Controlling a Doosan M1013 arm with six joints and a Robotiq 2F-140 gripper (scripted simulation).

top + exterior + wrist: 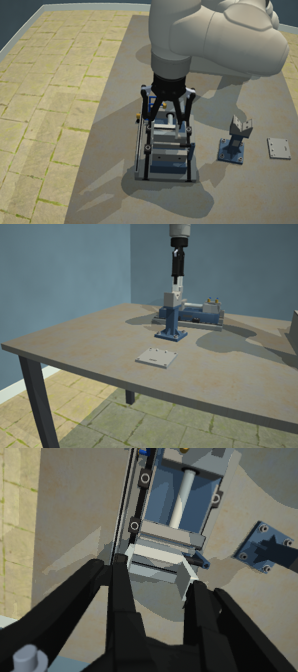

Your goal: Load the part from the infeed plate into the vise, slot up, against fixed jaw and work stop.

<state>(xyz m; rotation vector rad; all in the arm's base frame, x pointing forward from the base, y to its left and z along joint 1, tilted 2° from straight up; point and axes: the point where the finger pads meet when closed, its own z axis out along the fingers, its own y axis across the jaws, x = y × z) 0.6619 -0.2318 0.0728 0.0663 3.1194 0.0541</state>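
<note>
Right now my hand is 2 cm above the part. From my hand the other things lie so: work stop: 7 cm to the left, 7 cm below; then moving jaw: 9 cm below, 3 cm behind, 2 cm to the left; then fixed jaw: 9 cm below, 3 cm ahead, 2 cm to the left.
</note>
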